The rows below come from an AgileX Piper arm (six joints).
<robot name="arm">
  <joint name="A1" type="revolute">
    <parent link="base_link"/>
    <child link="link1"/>
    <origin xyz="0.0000 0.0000 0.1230" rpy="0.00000 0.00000 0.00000"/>
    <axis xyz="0 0 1"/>
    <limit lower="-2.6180" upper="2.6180"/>
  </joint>
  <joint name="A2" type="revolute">
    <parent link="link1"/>
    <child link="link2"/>
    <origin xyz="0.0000 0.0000 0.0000" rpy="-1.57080 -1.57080 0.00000"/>
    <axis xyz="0 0 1"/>
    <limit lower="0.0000" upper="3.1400"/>
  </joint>
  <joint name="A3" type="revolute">
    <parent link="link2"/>
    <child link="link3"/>
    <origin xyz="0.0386 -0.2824 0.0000" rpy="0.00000 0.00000 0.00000"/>
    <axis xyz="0 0 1"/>
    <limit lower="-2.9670" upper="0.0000"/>
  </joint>
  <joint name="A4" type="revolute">
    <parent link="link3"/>
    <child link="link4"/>
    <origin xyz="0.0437 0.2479 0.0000" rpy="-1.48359 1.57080 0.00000"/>
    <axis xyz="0 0 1"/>
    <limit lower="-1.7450" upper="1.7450"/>
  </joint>
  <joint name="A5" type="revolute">
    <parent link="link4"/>
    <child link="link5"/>
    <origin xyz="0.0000 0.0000 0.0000" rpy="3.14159 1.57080 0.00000"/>
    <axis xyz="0 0 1"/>
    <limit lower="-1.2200" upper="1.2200"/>
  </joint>
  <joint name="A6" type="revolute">
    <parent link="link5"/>
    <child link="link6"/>
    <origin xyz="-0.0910 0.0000 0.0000" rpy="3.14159 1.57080 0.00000"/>
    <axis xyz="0 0 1"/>
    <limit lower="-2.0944" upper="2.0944"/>
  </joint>
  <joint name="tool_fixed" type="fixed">
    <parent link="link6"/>
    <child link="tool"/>
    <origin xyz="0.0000 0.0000 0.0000" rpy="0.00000 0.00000 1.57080"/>
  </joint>
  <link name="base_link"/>
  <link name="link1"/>
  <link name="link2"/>
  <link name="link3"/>
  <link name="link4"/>
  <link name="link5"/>
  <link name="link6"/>
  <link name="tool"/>
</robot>
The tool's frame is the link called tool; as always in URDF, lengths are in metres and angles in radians.
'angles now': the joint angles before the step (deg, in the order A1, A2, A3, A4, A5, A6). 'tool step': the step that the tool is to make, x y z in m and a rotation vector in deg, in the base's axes. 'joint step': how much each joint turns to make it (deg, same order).
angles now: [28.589, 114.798, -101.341, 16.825, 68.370, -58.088]
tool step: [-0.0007, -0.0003, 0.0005, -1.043, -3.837, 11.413]
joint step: [-0.002, -0.039, -0.081, 0.000, 0.521, -12.049]
